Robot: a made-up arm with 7 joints.
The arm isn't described. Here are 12 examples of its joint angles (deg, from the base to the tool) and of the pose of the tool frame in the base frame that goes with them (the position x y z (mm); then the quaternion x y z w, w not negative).
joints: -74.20 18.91 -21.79 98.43 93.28 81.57 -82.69
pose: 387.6 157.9 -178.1 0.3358 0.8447 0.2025 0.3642
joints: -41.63 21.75 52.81 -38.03 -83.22 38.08 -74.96
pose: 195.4 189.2 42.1 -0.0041 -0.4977 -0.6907 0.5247
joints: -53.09 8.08 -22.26 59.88 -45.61 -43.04 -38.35
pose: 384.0 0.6 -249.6 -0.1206 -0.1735 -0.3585 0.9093
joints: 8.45 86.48 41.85 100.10 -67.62 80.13 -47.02
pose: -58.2 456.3 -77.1 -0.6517 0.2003 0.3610 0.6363
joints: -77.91 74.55 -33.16 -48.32 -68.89 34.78 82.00
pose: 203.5 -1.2 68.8 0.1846 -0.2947 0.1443 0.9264
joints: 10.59 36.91 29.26 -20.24 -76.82 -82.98 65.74
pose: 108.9 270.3 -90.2 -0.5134 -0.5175 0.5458 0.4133
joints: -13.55 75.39 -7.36 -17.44 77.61 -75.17 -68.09
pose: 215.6 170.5 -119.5 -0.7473 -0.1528 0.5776 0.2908
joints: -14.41 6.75 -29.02 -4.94 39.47 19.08 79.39
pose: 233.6 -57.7 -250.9 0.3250 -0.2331 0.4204 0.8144
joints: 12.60 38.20 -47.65 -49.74 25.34 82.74 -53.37
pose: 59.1 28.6 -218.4 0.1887 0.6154 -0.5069 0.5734
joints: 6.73 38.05 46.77 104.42 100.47 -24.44 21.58
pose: -174.4 283.3 -359.1 0.4422 0.6657 -0.2004 0.5667
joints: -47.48 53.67 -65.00 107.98 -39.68 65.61 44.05
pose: 127.7 416.0 -176.9 0.4796 0.6357 0.6027 0.0505
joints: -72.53 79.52 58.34 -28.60 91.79 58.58 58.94
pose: -52.5 216.4 189.9 0.0969 0.2061 -0.8907 0.3934
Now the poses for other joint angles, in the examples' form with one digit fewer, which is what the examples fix.
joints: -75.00 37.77 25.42 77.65 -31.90 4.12 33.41
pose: 429 253 -107 -0.255 0.117 0.486 0.827
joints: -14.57 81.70 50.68 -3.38 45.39 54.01 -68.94
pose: 152 322 175 0.438 0.327 0.330 0.770
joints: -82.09 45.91 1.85 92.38 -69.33 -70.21 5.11
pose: 364 309 -42 -0.179 -0.496 0.505 0.683
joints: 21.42 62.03 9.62 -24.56 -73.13 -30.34 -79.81
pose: 172 216 -120 -0.019 -0.175 -0.672 0.719
